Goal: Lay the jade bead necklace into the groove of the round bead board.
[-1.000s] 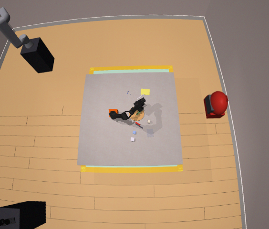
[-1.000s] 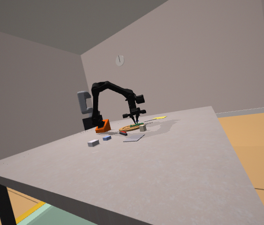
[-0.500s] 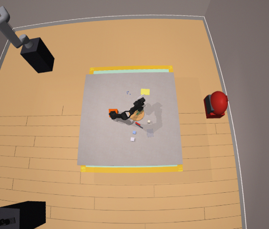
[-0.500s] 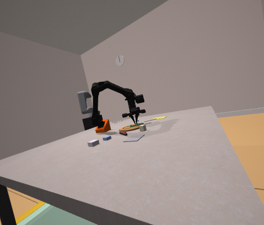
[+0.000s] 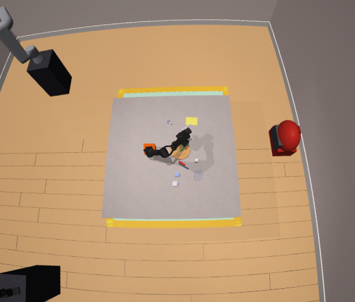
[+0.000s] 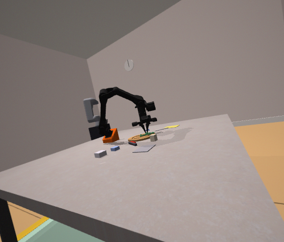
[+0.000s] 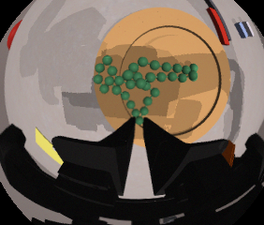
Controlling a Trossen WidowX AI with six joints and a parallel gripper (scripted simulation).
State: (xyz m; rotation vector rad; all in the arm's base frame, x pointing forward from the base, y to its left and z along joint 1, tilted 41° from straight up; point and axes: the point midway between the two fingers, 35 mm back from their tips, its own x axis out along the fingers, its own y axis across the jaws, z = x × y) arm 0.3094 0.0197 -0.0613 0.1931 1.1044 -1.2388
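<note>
The round wooden bead board is 20 mm behind my gripper tip, 60 mm to the right of it and 10 mm below it. From my gripper tip the other things lie so: beige cube: 130 mm ahead, 190 mm to the right; then red-handled tool: 220 mm to the right, 10 mm below; then yellow sheet: 130 mm ahead, 240 mm to the left, 20 mm below.
</note>
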